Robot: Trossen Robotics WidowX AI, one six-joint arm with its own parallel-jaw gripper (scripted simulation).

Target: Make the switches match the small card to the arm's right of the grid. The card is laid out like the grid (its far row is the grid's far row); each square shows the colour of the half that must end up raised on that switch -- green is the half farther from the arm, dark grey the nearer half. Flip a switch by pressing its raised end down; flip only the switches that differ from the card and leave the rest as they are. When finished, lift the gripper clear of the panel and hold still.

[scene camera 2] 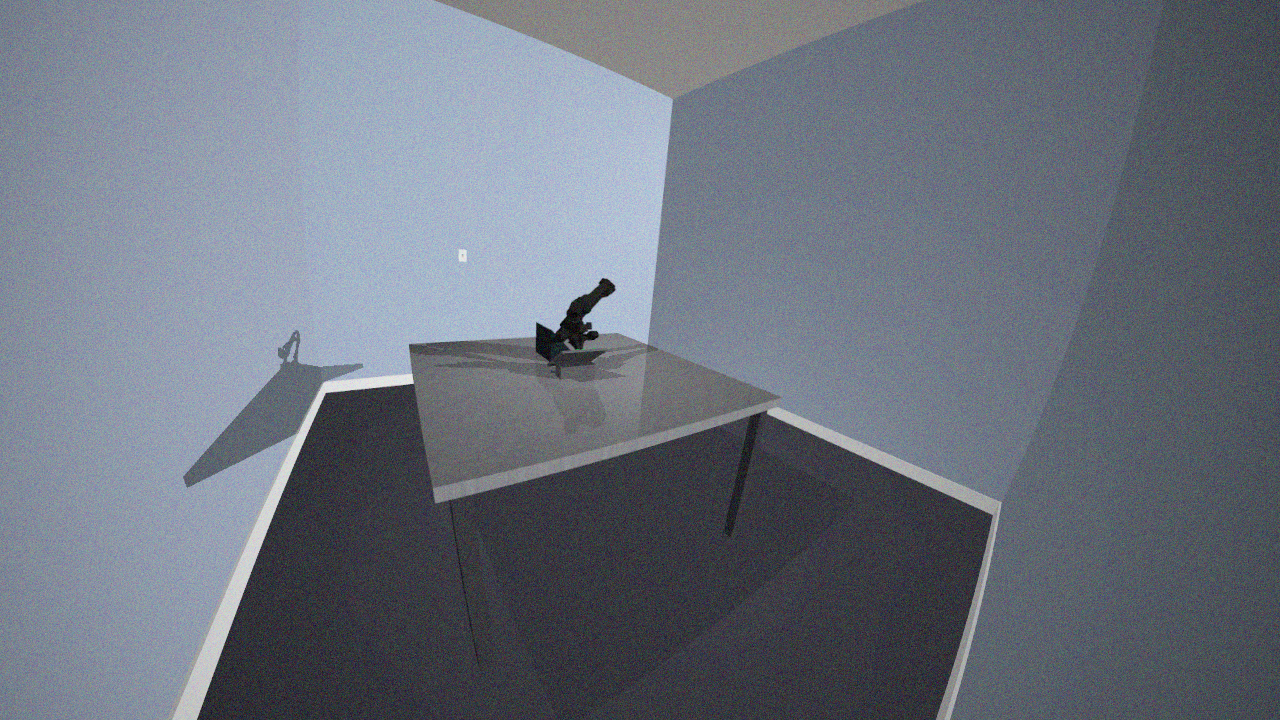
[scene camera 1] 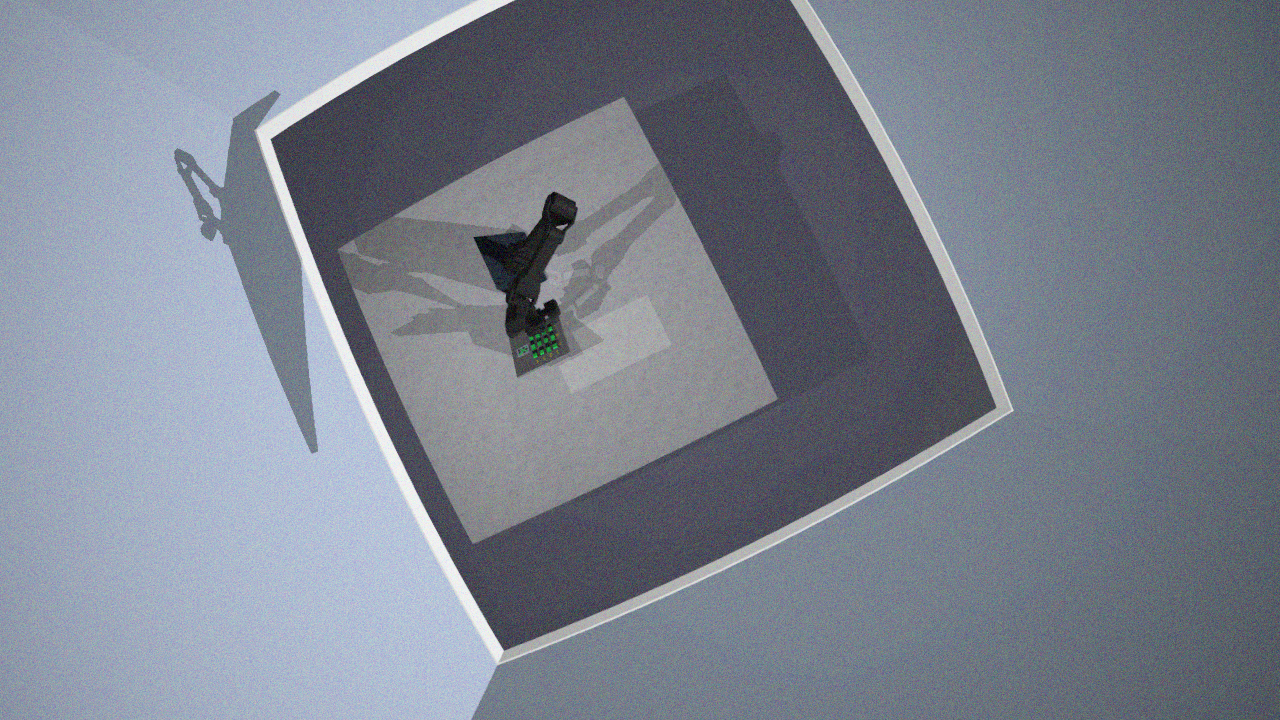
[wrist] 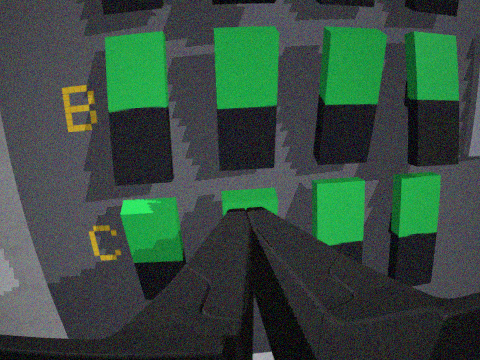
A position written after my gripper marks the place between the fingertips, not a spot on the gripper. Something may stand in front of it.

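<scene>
There's a switch (wrist: pixel 152 226) that I can see, and then there's my gripper (scene camera 1: pixel 543 331). You'd also find my gripper in the wrist view (wrist: pixel 245 225) and in scene camera 2 (scene camera 2: pixel 580 355).
</scene>
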